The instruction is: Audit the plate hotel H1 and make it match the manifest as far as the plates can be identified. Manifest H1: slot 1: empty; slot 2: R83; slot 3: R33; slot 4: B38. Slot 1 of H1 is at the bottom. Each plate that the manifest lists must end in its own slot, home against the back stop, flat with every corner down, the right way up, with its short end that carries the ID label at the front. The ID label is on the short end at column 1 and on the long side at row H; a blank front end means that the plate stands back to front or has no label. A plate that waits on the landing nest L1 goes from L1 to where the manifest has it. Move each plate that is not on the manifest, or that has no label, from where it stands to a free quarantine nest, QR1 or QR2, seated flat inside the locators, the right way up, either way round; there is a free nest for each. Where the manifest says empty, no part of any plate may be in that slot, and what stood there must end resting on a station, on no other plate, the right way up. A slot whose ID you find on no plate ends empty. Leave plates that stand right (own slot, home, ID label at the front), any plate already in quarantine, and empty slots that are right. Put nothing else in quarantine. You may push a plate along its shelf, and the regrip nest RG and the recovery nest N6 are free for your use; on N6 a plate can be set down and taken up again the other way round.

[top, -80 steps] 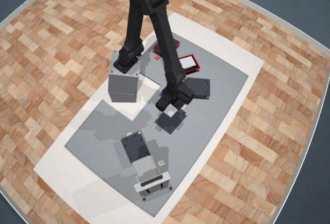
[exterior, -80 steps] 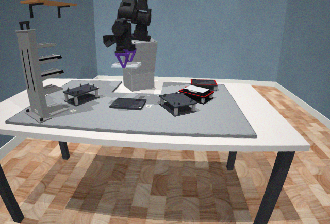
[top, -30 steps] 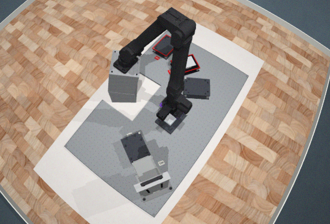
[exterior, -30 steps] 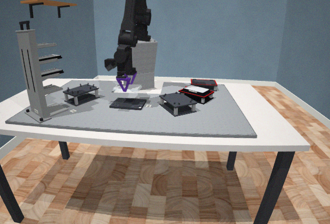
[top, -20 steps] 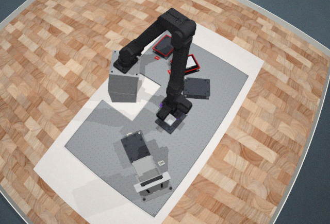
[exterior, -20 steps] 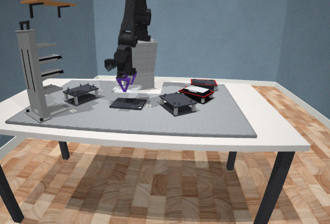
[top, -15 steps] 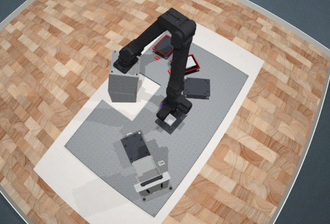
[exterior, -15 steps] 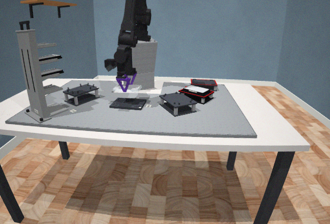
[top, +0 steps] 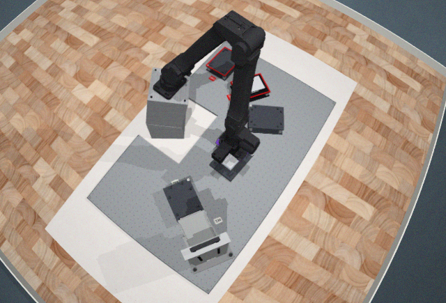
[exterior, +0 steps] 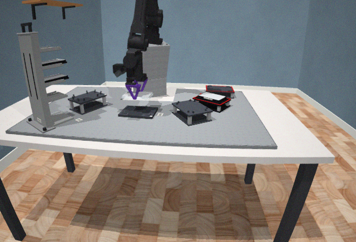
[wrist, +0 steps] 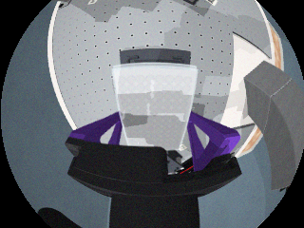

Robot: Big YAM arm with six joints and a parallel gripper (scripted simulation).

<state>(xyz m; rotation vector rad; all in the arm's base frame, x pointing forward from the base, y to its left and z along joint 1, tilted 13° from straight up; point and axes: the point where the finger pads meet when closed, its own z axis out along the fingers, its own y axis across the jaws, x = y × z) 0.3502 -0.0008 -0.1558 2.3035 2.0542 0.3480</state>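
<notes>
The flat pad N6 lies 90 mm below my hand. From my hand the other things lie so: regrip nest RG: 50 mm behind, 280 mm to the right, 40 mm below; then landing nest L1: 30 mm ahead, 250 mm to the left, 50 mm below; then white plate: right at my hand.
</notes>
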